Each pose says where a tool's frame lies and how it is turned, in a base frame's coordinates. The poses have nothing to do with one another.
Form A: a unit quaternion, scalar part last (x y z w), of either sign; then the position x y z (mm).
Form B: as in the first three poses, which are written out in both.
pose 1, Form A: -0.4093, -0.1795, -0.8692, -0.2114, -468.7, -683.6, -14.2
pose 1, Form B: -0.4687, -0.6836, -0.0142, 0.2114, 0.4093, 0.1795, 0.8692
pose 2, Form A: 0.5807, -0.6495, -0.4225, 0.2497, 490.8, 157.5, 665.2
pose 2, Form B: 0.4908, 0.1575, 0.6652, 0.2497, 0.5807, -0.6495, -0.4225
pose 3, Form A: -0.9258, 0.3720, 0.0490, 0.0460, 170.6, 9.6, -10.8
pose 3, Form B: 0.1706, 0.0096, -0.0108, 0.0460, -0.9258, 0.3720, 0.0490
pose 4, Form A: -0.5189, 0.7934, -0.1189, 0.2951, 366.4, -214.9, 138.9
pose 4, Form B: 0.3664, -0.2149, 0.1389, 0.2951, -0.5189, 0.7934, -0.1189
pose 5, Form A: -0.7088, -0.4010, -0.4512, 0.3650, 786.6, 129.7, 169.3
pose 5, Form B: 0.7866, 0.1297, 0.1693, 0.3650, -0.7088, -0.4010, -0.4512
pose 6, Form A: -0.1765, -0.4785, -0.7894, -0.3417, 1.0, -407.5, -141.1
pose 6, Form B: 0.0010, -0.4075, -0.1411, 0.3417, 0.1765, 0.4785, 0.7894
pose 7, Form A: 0.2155, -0.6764, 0.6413, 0.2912, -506.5, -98.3, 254.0
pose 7, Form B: -0.5065, -0.0983, 0.2540, 0.2912, 0.2155, -0.6764, 0.6413
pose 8, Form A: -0.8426, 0.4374, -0.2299, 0.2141, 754.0, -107.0, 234.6
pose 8, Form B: 0.7540, -0.1070, 0.2346, 0.2141, -0.8426, 0.4374, -0.2299
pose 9, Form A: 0.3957, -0.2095, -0.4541, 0.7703, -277.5, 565.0, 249.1
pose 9, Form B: -0.2775, 0.5650, 0.2491, 0.7703, 0.3957, -0.2095, -0.4541
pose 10, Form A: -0.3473, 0.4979, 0.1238, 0.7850, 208.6, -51.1, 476.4
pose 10, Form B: 0.2086, -0.0511, 0.4764, 0.7850, -0.3473, 0.4979, 0.1238
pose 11, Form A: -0.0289, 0.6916, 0.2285, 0.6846, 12.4, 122.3, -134.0
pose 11, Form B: 0.0124, 0.1223, -0.1340, 0.6846, -0.0289, 0.6916, 0.2285
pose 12, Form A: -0.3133, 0.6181, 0.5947, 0.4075, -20.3, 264.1, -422.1
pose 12, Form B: -0.0203, 0.2641, -0.4221, 0.4075, -0.3133, 0.6181, 0.5947
